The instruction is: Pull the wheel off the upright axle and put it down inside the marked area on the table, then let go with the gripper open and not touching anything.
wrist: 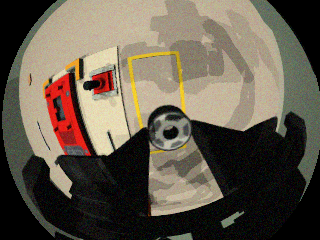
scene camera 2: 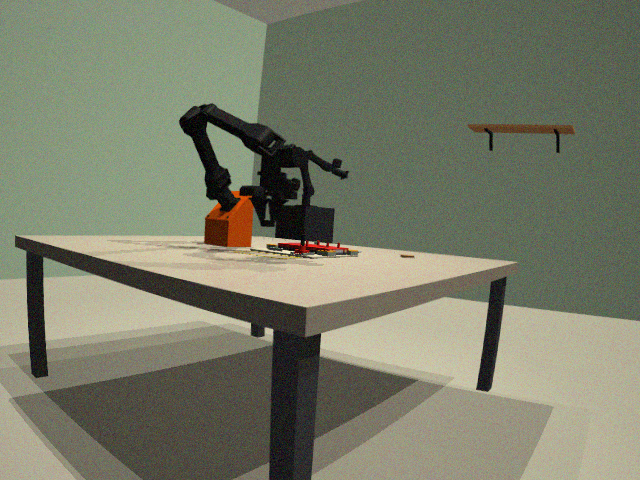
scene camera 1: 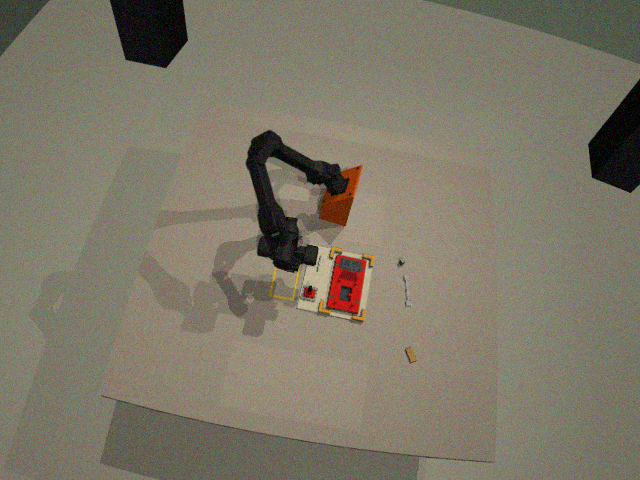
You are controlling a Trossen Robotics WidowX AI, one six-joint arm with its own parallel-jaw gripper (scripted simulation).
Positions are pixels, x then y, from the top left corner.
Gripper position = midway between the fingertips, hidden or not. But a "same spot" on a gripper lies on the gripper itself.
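The gripper is visible in scene camera 1 (287, 262). The wrist view and scene camera 2 show the gripper as well, and on the gripper (wrist: 111, 187) and (scene camera 2: 279, 199) are the same spot.
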